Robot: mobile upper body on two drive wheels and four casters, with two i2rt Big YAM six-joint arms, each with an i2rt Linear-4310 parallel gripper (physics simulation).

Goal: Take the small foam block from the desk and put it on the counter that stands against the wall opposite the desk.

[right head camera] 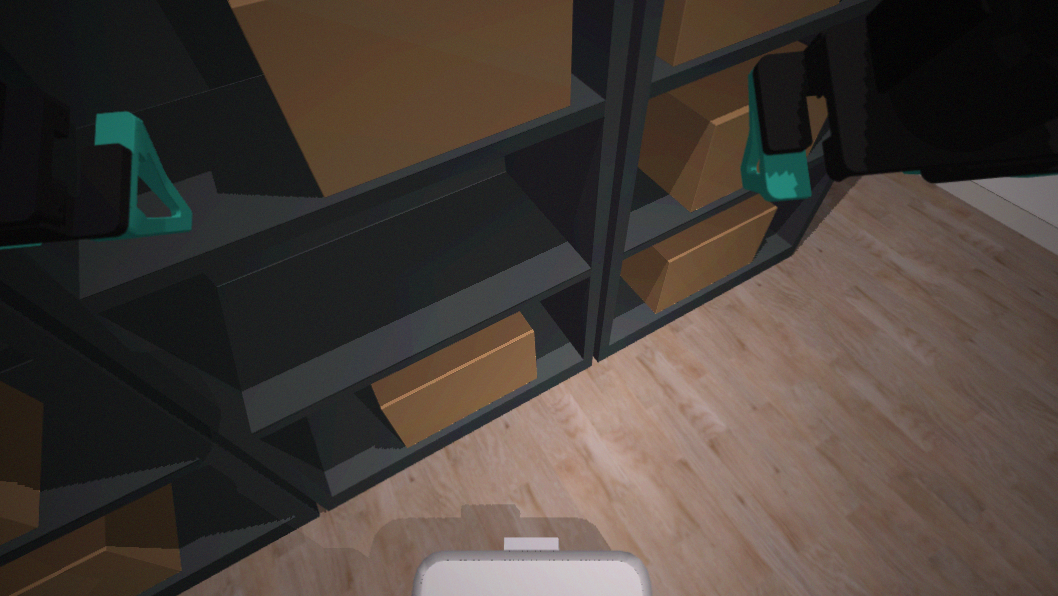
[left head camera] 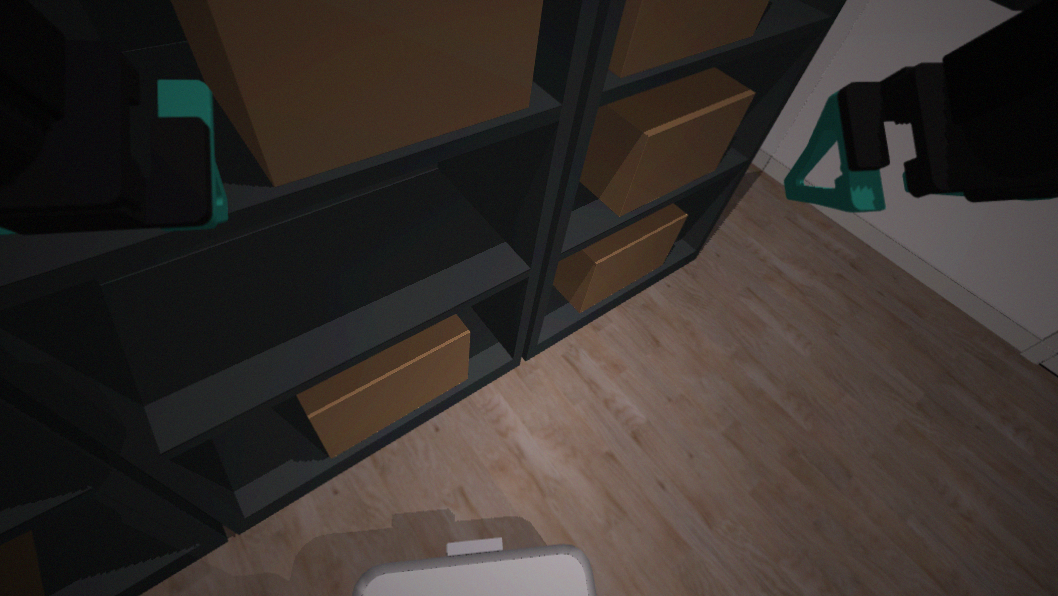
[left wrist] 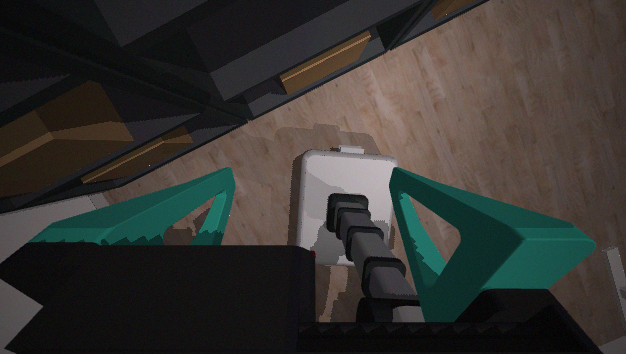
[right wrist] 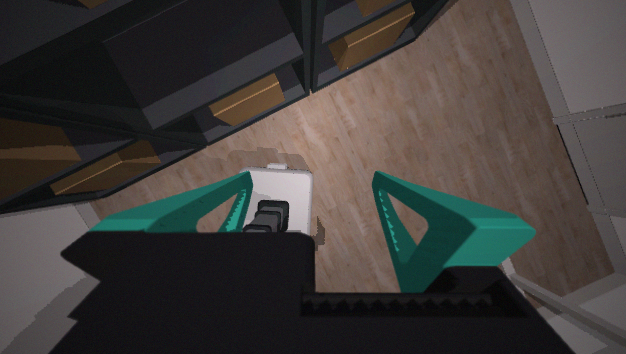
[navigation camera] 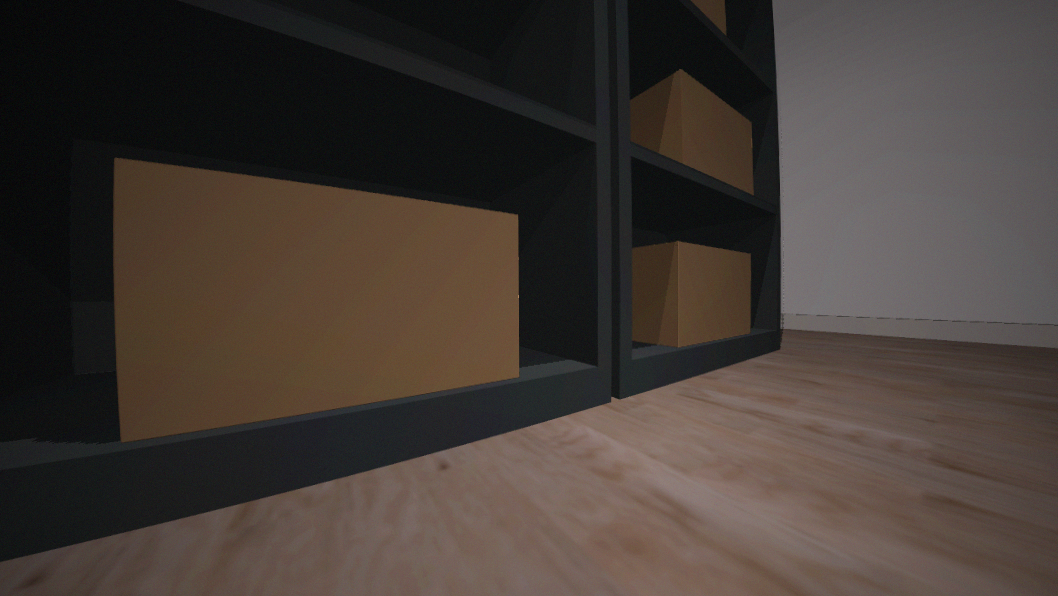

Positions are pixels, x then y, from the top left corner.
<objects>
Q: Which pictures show the right gripper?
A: The right head camera view, the left head camera view and the right wrist view only.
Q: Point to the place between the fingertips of the left gripper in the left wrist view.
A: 312, 176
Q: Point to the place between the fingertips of the right gripper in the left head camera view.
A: At 847, 186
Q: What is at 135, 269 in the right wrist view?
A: The right gripper.
</objects>
